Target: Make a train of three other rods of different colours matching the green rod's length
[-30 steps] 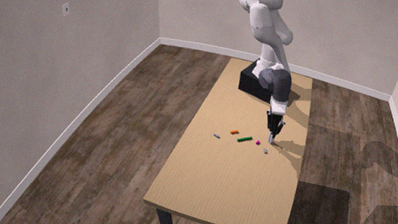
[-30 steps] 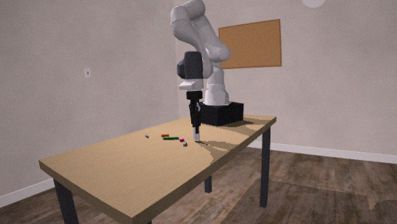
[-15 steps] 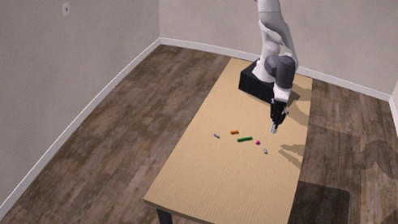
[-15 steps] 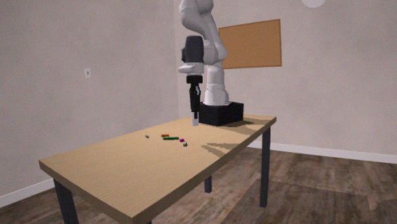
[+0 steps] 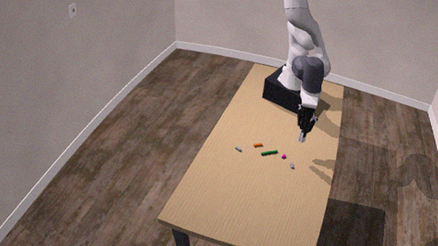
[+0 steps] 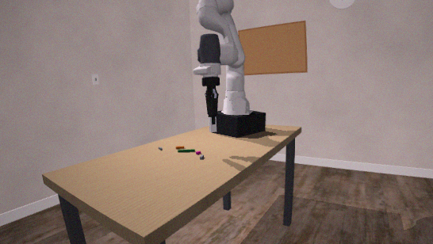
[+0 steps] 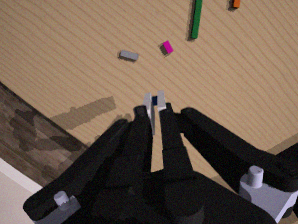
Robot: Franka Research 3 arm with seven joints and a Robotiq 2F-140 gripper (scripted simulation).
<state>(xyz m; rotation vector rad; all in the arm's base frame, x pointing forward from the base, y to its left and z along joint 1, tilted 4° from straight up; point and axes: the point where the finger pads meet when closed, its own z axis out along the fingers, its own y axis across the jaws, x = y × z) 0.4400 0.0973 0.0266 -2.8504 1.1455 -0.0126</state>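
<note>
My gripper is now 21 cm to the left of the orange rod, 13 cm above it and 2 cm past it. The rest, counted from my hand: magenta rod 13 cm below, 7 cm to the right, 2 cm ahead; green rod 14 cm to the right, 13 cm below, 2 cm ahead; blue rod 3 cm below.
</note>
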